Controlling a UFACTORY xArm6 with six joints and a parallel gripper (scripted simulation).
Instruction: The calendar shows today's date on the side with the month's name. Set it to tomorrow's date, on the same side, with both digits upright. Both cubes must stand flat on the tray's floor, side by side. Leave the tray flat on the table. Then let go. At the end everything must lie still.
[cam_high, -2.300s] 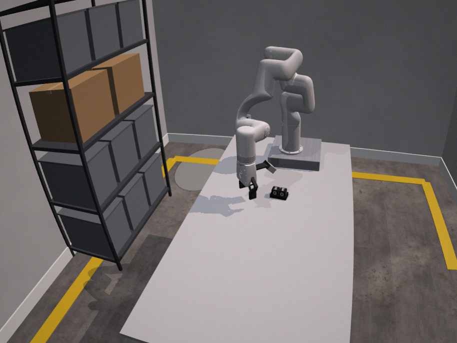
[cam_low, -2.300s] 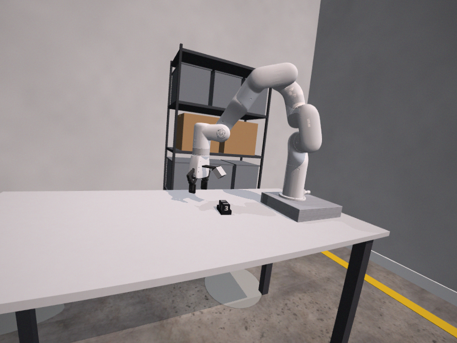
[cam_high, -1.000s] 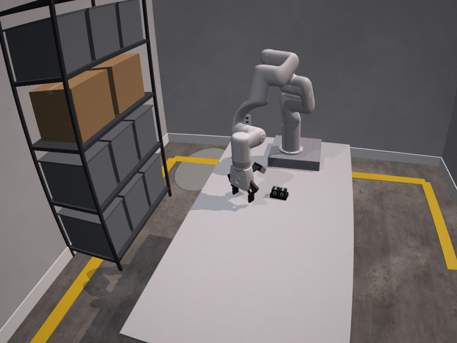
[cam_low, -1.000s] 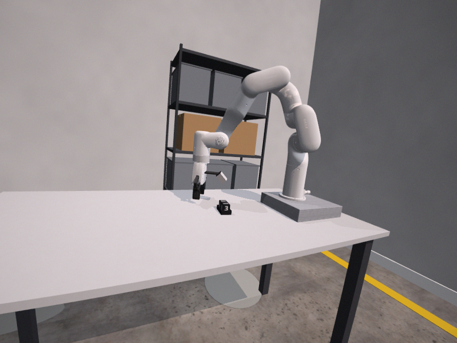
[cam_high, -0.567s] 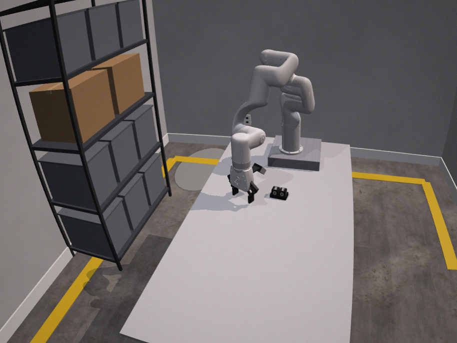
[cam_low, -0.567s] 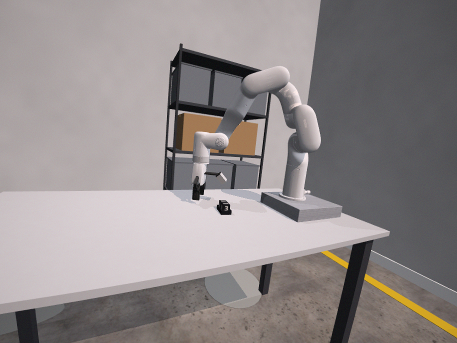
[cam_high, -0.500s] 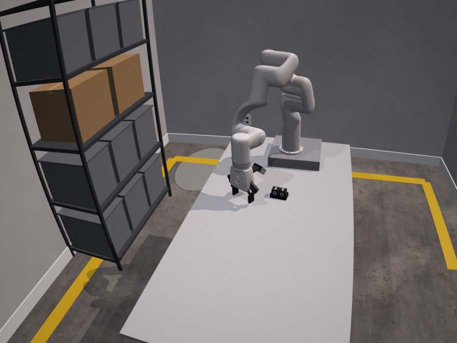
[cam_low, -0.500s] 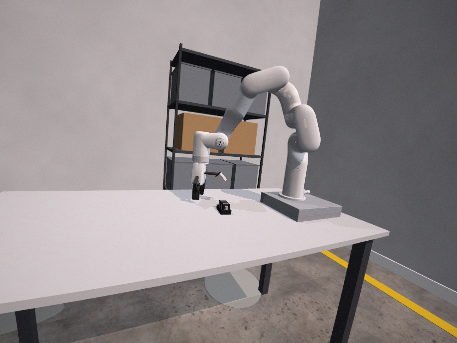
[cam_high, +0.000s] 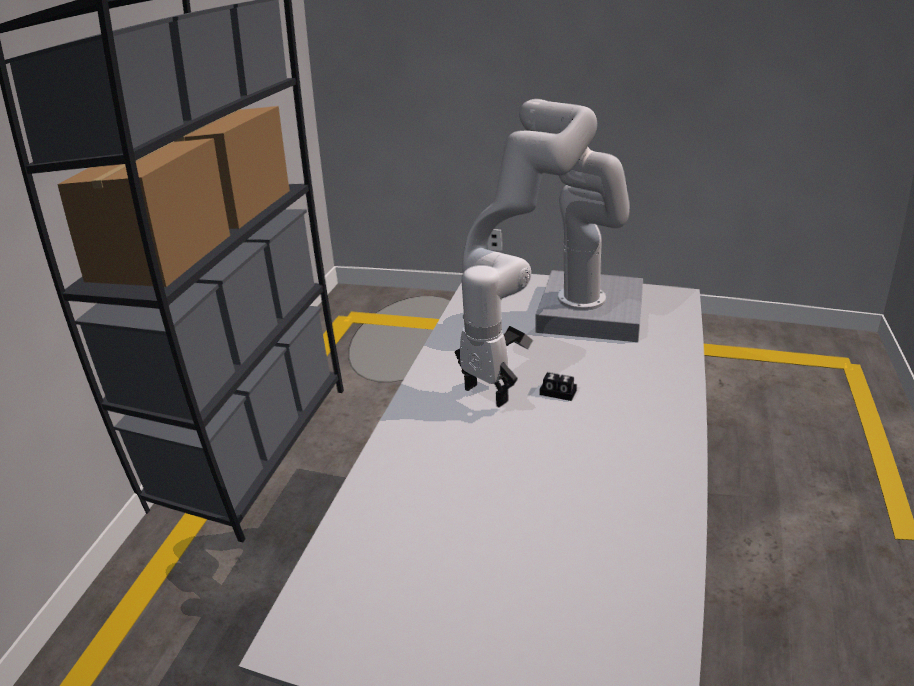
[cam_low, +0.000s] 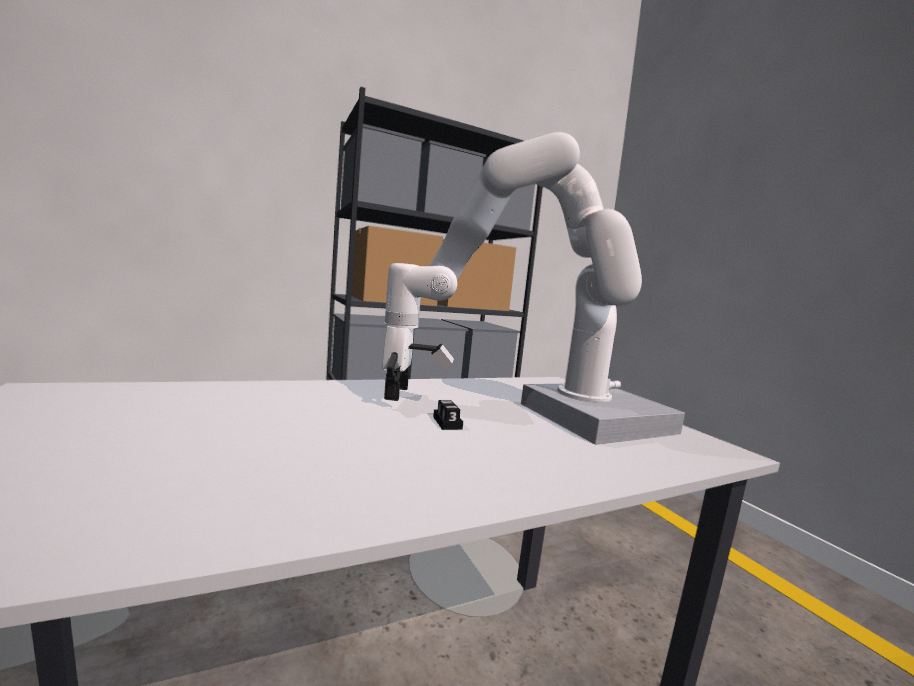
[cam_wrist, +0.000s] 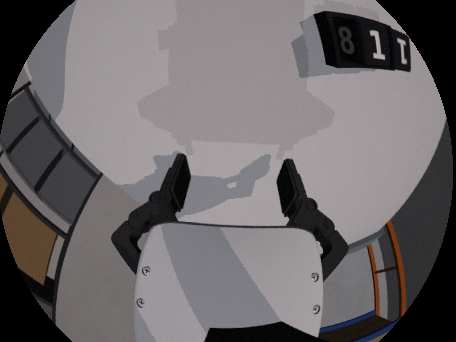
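The black cube is 130 mm to the left of my hand and 70 mm behind it.
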